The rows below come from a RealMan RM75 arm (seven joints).
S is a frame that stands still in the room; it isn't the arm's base.
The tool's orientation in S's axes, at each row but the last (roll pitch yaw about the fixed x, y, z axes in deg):
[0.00 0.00 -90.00]
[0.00 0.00 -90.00]
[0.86 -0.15 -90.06]
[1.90 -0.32 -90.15]
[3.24 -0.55 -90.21]
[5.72 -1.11 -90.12]
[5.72 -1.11 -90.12]
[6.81 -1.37 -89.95]
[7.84 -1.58 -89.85]
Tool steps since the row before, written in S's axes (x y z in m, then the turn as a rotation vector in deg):
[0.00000 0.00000 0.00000 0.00 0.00 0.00]
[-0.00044 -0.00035 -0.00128 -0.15 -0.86 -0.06]
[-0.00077 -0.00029 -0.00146 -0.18 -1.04 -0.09]
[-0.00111 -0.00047 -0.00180 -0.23 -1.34 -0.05]
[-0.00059 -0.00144 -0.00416 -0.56 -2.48 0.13]
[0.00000 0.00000 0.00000 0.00 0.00 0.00]
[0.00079 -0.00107 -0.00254 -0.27 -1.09 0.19]
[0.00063 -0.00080 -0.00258 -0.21 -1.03 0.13]
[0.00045 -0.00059 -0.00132 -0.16 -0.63 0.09]
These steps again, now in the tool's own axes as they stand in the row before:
[0.00000 0.00000 0.00000 0.00 0.00 0.00]
[0.00035 -0.00044 -0.00128 0.86 -0.15 -0.06]
[0.00029 -0.00079 -0.00145 1.04 -0.18 -0.09]
[0.00046 -0.00117 -0.00176 1.34 -0.23 -0.05]
[0.00140 -0.00082 -0.00413 2.48 -0.54 0.14]
[0.00000 0.00000 0.00000 0.00 0.00 0.00]
[0.00102 0.00053 -0.00263 1.09 -0.25 0.19]
[0.00074 0.00032 -0.00265 1.03 -0.20 0.13]
[0.00055 0.00026 -0.00138 0.63 -0.15 0.09]

